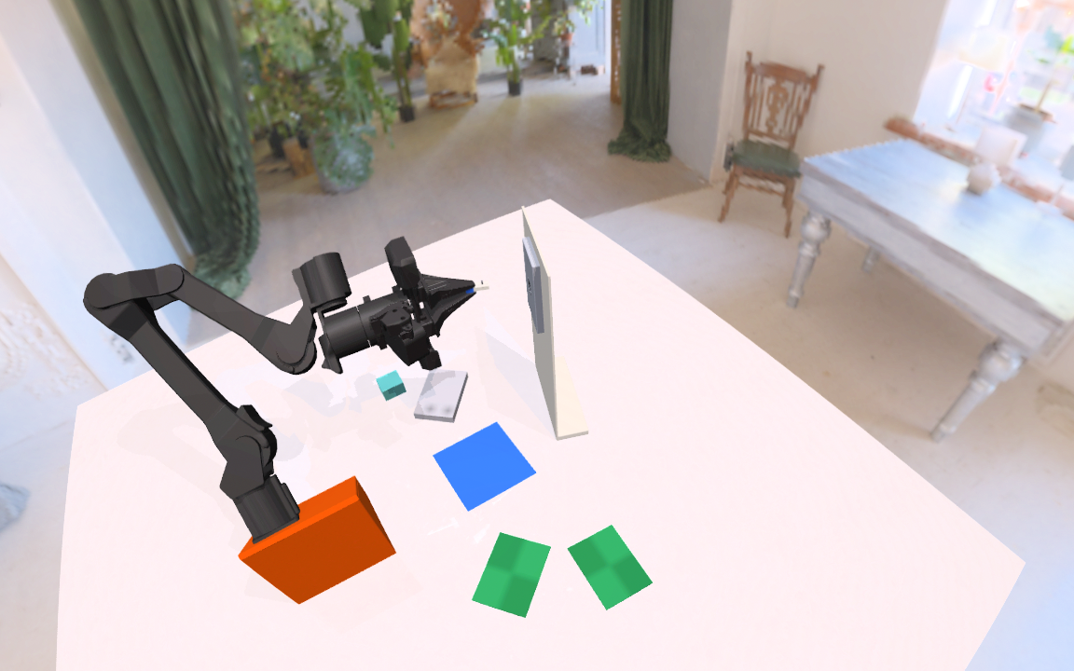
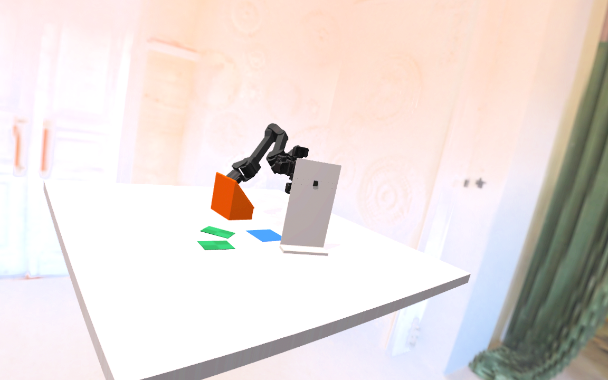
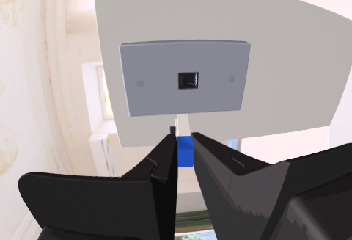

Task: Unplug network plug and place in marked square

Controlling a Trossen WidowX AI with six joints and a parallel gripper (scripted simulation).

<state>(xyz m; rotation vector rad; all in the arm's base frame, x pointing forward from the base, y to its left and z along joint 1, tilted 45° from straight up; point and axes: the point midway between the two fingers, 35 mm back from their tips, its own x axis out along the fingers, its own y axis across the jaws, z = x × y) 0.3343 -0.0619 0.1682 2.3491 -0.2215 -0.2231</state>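
The blue marked square lies 26 cm below my gripper tip, 8 cm to the right of it and 8 cm behind it. Round my gripper tip: upright panel (11 cm below, 8 cm ahead, 5 cm to the right); network plug (right at my gripper tip); thin pale tab (1 cm ahead).
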